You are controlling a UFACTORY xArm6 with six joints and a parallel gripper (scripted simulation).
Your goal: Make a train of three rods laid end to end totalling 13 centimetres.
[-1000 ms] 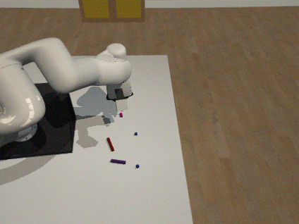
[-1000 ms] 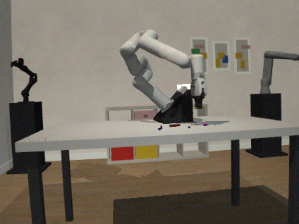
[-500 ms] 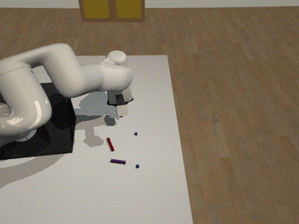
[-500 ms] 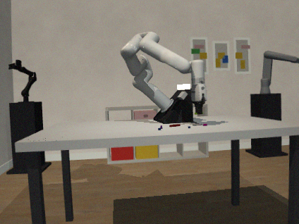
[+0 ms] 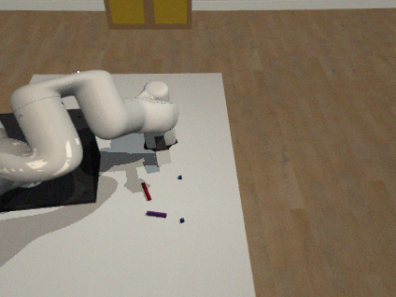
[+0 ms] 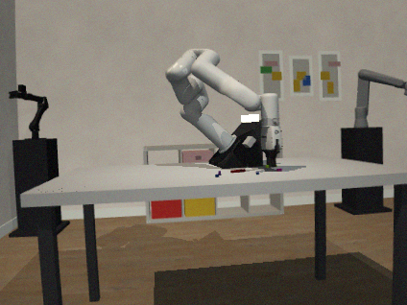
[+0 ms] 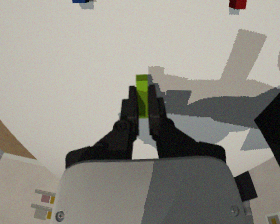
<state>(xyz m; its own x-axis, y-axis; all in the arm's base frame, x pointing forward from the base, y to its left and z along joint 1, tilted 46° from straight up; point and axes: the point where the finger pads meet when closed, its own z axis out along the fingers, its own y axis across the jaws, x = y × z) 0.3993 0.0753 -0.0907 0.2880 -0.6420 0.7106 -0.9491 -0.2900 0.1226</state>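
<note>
Right now my hand is 1 cm past the magenta rod, 4 cm to the right of it and 4 cm above it. The rest, counted from my hand: red rod (4 cm behind, 13 cm to the right, 4 cm below); then purple rod (22 cm to the right, 4 cm below); then lime rod (2 cm below).
</note>
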